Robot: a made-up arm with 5 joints.
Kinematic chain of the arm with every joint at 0, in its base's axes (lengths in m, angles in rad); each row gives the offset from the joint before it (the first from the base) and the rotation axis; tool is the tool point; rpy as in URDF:
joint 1: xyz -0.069 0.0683 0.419 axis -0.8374 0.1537 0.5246
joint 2: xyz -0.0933 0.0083 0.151 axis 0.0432 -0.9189 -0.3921
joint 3: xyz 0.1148 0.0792 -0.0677 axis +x
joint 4: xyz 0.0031 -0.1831 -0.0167 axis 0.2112 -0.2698 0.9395
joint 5: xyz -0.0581 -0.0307 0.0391 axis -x
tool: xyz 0.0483 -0.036 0.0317 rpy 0 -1.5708 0
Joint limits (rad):
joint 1: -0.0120..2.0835
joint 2: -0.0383..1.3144
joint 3: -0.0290..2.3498
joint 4: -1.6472..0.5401
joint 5: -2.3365..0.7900
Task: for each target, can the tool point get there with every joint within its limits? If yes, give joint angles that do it. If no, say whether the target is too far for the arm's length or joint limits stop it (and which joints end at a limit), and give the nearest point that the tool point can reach.
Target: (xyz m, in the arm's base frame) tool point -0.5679 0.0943 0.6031
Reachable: no: joint limits stop it (at a limit: joint 1, joint 2, joint 3) | nearest point -0.1918 -0.0542 0.6155 | short by 0.405 m
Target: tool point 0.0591 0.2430 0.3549
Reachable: yes | joints 1.4179 1.1735 1.9060 -1.2776 -0.1896
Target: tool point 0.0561 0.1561 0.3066
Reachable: yes | joints 0.9124 0.7202 1.9346 -0.7655 -0.2120
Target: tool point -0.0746 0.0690 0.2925
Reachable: yes | joints 0.6458 0.1321 1.8165 -1.3838 -0.2870
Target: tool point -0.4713 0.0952 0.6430
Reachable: no: joint limits stop it (at a limit: joint 1, joint 2, joint 3) | nearest point -0.1886 -0.0473 0.6232 | short by 0.317 m
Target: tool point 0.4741 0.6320 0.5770
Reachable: no: too far | nearest point 0.1499 0.3680 0.5371 | short by 0.420 m
